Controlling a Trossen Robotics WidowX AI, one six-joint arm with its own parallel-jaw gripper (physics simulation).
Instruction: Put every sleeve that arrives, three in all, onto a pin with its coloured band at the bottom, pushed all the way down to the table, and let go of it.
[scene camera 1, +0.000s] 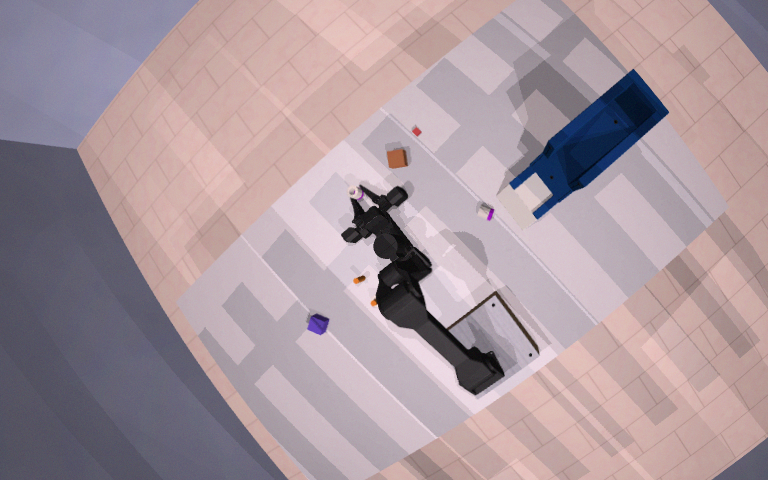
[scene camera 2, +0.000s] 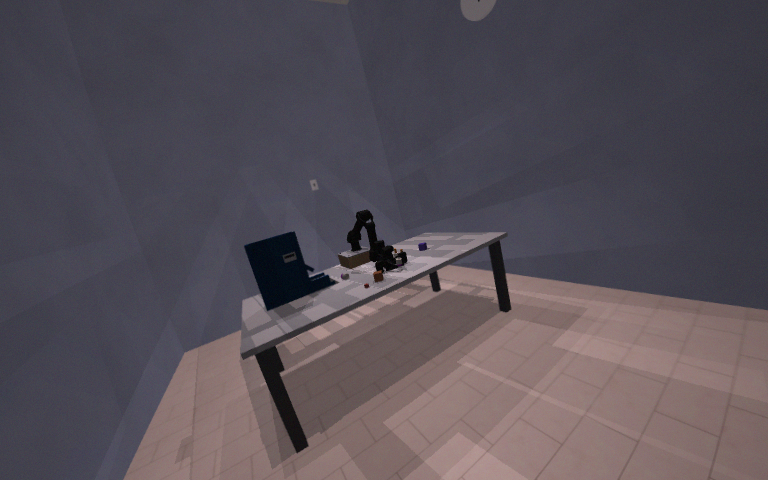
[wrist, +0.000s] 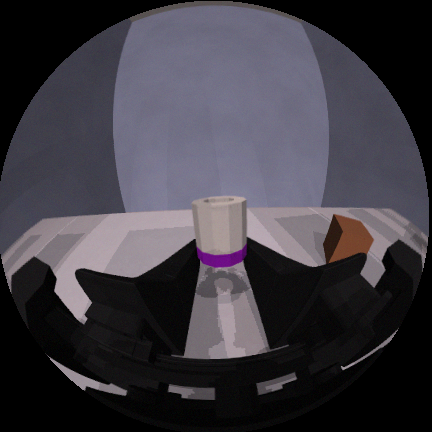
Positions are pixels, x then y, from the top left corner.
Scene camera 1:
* my gripper: 355, 189
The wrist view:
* my gripper: 220, 243
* orange-brown block: 346, 236, on the table
